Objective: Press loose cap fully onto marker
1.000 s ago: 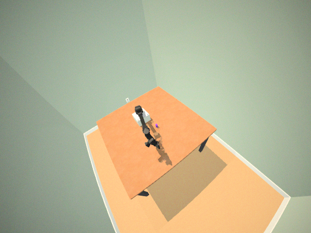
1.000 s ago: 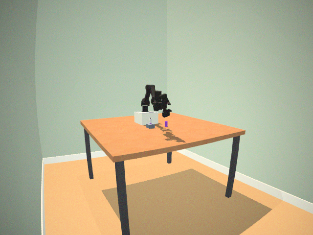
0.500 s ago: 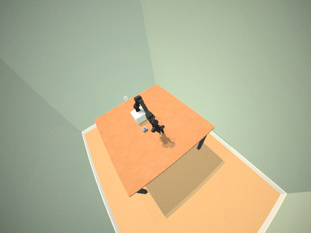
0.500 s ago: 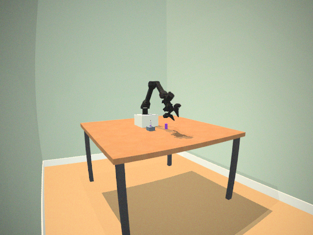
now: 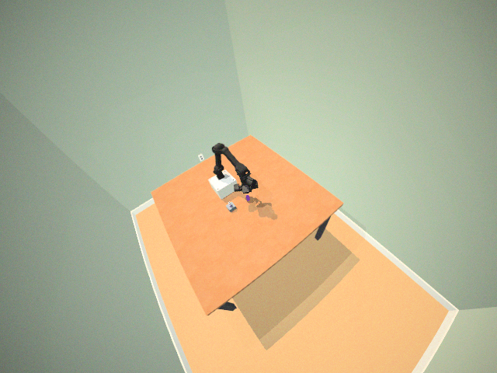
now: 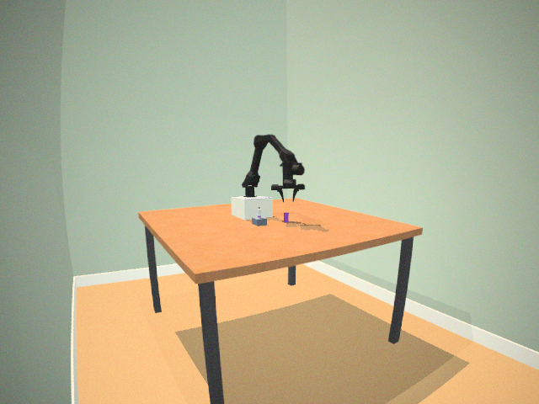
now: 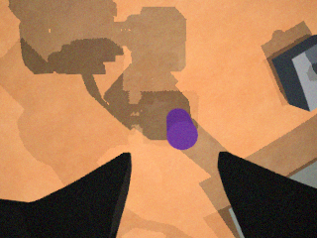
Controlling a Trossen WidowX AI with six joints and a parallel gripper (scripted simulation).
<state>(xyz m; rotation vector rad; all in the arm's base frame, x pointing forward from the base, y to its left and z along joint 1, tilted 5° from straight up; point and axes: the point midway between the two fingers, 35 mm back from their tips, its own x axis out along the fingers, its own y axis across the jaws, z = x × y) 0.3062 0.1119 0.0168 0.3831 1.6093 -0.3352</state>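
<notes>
My gripper tip is 1 cm past the purple marker cap and 9 cm above it. From my gripper tip the other things lie so: grey-blue holder block (2 cm behind, 17 cm to the right, 10 cm below).
</notes>
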